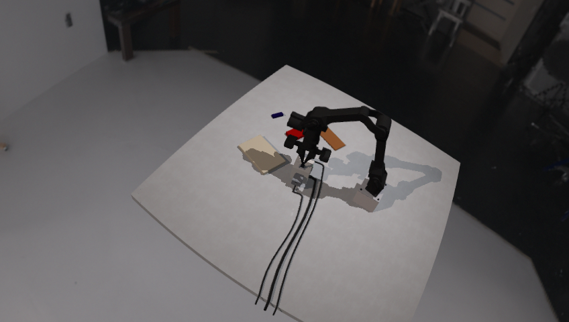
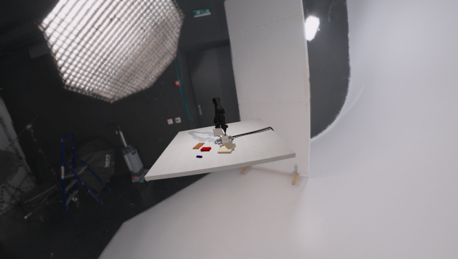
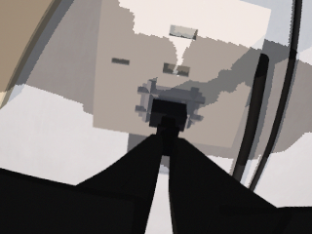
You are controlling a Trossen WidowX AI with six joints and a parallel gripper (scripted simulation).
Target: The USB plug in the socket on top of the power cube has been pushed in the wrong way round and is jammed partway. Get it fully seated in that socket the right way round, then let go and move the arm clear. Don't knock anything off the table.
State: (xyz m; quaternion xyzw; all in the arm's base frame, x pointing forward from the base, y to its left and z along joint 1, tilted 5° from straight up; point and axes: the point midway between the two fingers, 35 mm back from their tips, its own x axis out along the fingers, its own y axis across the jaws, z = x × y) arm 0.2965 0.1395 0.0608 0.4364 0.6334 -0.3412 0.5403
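Right now my gripper tip is 20 mm above the black USB plug.
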